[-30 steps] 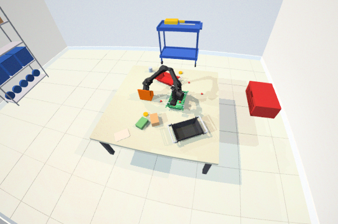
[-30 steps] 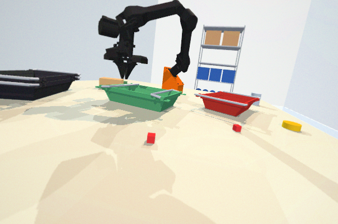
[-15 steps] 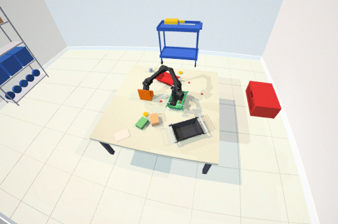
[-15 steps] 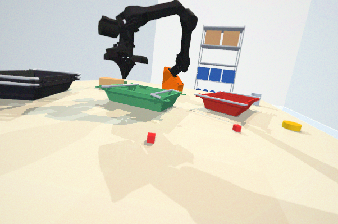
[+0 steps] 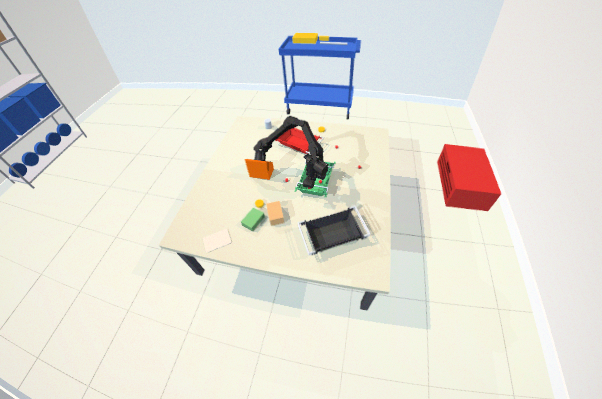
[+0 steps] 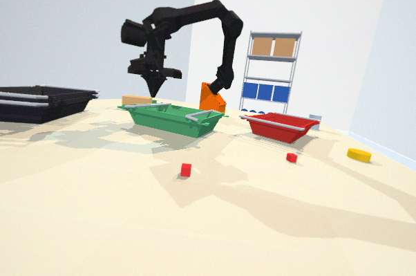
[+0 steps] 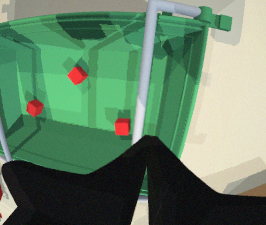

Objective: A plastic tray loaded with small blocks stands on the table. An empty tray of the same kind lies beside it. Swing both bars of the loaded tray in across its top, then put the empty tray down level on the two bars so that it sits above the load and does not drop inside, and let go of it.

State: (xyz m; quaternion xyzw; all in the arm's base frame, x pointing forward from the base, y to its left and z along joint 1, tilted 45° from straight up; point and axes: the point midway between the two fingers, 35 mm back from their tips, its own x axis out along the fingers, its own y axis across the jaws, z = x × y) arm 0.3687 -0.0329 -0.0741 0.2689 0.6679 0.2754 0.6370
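My gripper tip is 440 mm to the right of the red tray, 220 mm past it and 40 mm above it. Round my gripper tip: peach block (220 mm to the right, 170 mm behind, 60 mm below); green block (290 mm to the right, 280 mm behind, 70 mm below); pale card (470 mm to the right, 440 mm behind, 80 mm below).
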